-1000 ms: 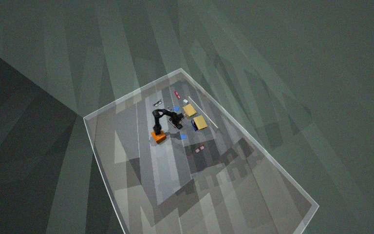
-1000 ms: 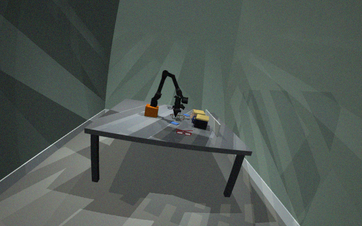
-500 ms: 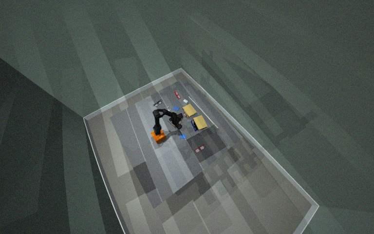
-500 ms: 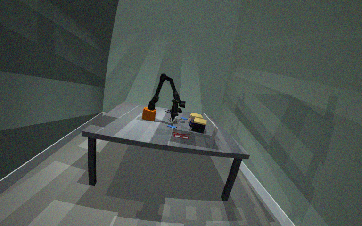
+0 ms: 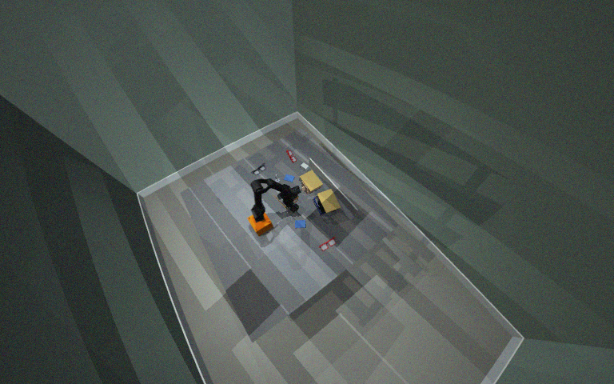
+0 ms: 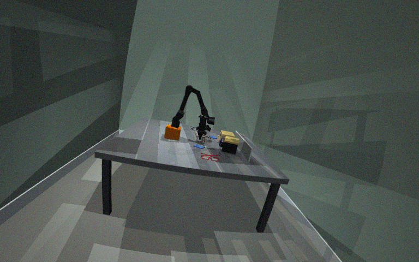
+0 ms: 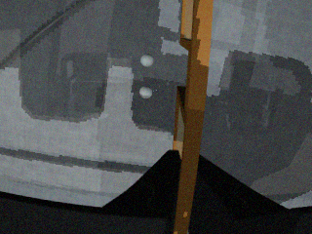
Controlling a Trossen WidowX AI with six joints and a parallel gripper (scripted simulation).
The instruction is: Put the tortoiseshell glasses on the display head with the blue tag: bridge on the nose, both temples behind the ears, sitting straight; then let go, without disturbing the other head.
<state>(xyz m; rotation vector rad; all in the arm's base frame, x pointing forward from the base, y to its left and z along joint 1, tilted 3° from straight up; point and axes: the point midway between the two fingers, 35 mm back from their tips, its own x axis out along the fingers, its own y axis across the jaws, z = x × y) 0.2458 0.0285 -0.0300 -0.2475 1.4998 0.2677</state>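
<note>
My gripper tip is now 1 cm short of the thin grey post and 28 cm to the right of it. Also, from my gripper tip: white upright panel (38 cm ahead, 1 cm to the left, 4 cm above); display head (21 cm ahead, 9 cm to the left, 4 cm above).
</note>
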